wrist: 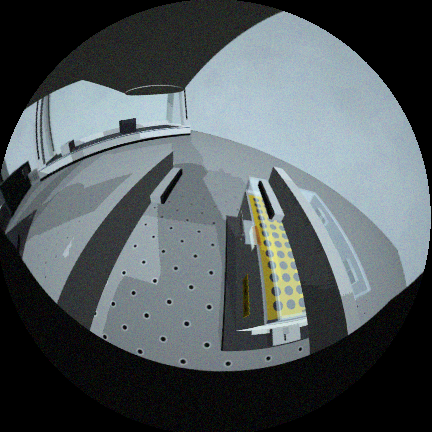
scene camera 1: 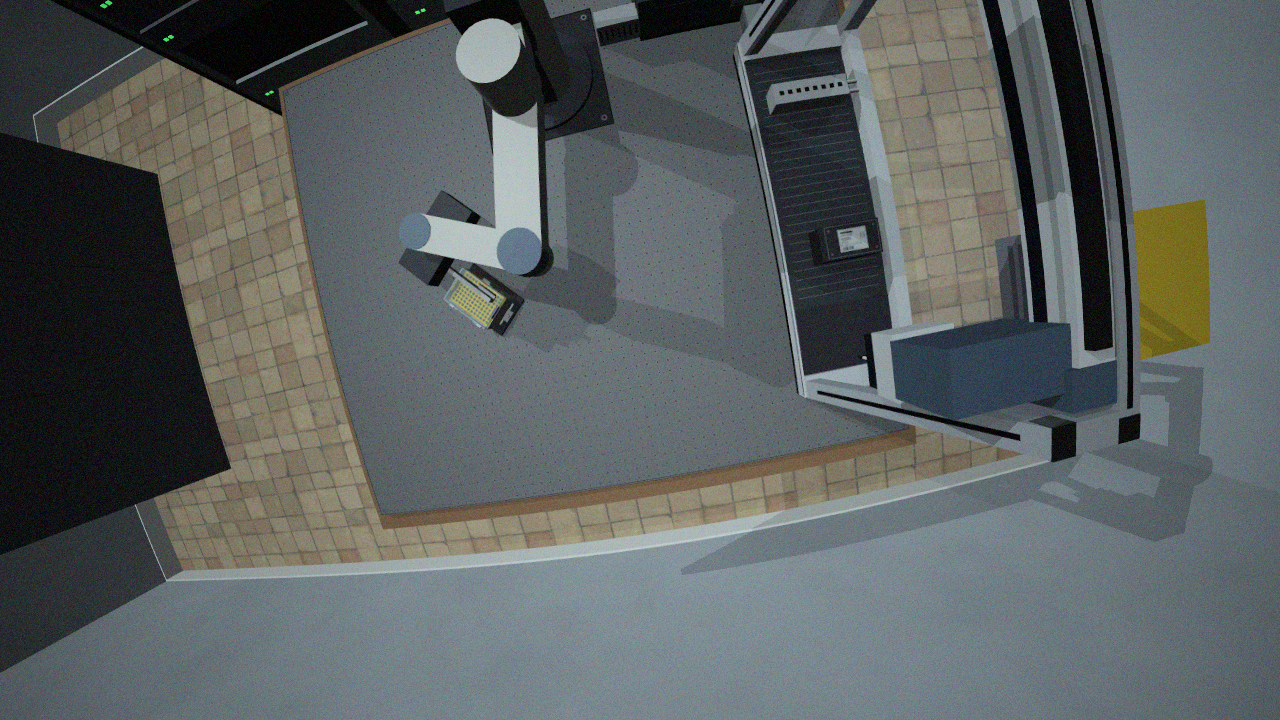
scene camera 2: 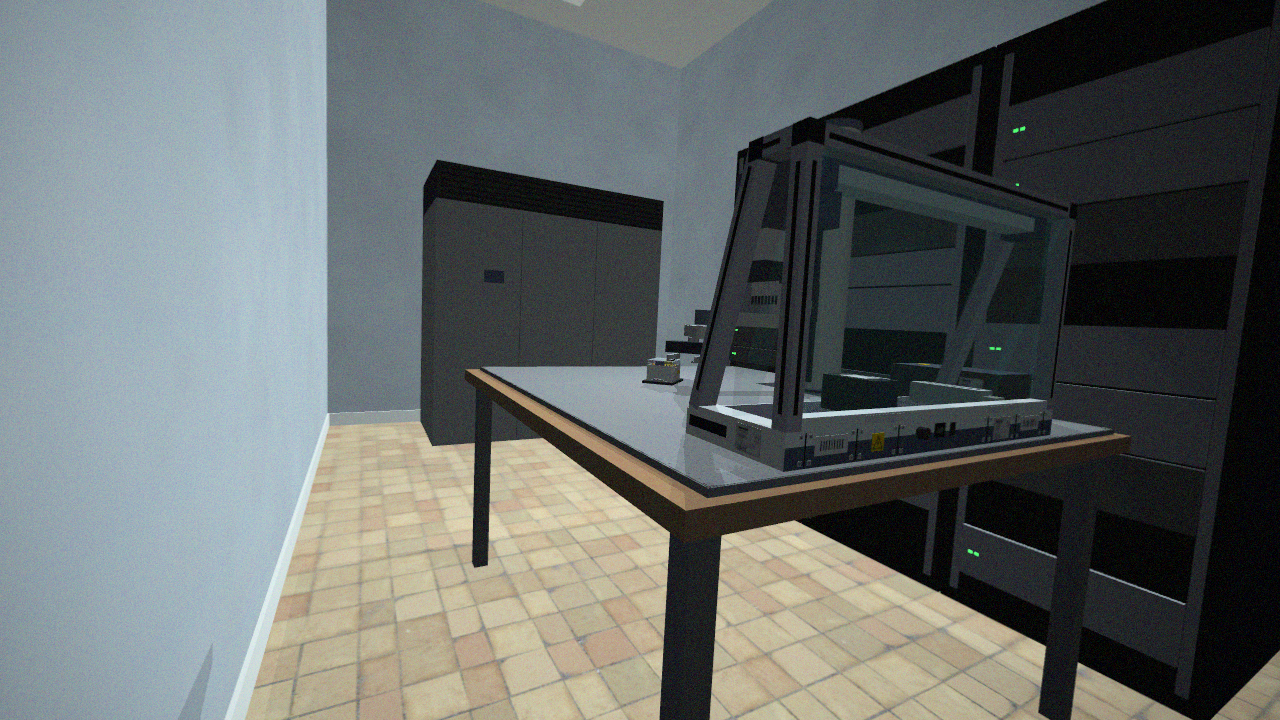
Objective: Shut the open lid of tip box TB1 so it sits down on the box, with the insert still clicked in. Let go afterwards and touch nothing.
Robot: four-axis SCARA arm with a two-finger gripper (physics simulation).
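Frame: origin at the arm's base, x ahead, y left, z up, level; metres.
Seen in the pictures: gripper, between the fingertips: [wrist: 221, 166] [scene camera 1: 503, 283] [scene camera 2: 681, 359]; arm's base, origin of its link: [scene camera 1: 542, 83].
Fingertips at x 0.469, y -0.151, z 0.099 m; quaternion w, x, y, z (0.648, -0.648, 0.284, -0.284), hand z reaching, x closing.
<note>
Offsets run from my fingertips to a thing's middle. "spot": to the spot under its first point. Level surfaces: height alone.
Tip box TB1 {0.082 m right, 0.015 m ahead, 0.048 m down} [scene camera 2: 663, 370] [wrist: 286, 336] stands on a dark base plate on the grey bench, with its yellow perforated insert {0.082 m right, 0.015 m ahead, 0.022 m down} [scene camera 1: 471, 306] [wrist: 284, 270] in it. Whether the insert is clicked in cannot be told. A clear lid panel {spot: 0.113 m right, 0.022 m ahead, 0.009 m down} [wrist: 341, 242] stands out to the right of the box in the wrist view, past the right finger; it is open. My gripper [wrist: 221, 166] is shut to its narrow stop with nothing between its fingers, which stay visibly apart. The right finger lies over the insert in the wrist view, between the yellow field and the lid, and hides part of both. Contact cannot be judged.
The arm [scene camera 1: 517, 170] reaches over the bench {0.086 m down} [scene camera 1: 572, 402] from its column. A framed enclosure [scene camera 1: 801, 386] [scene camera 2: 792, 268] stands on the bench, with a dark labelled block {spot: 0.720 m left, 0.062 m ahead, 0.034 m up} [scene camera 1: 850, 240] and a white slotted bar {spot: 0.714 m left, 0.261 m back, 0.008 m up} [scene camera 1: 810, 90] inside. Dark racks [scene camera 2: 1127, 232] stand behind.
</note>
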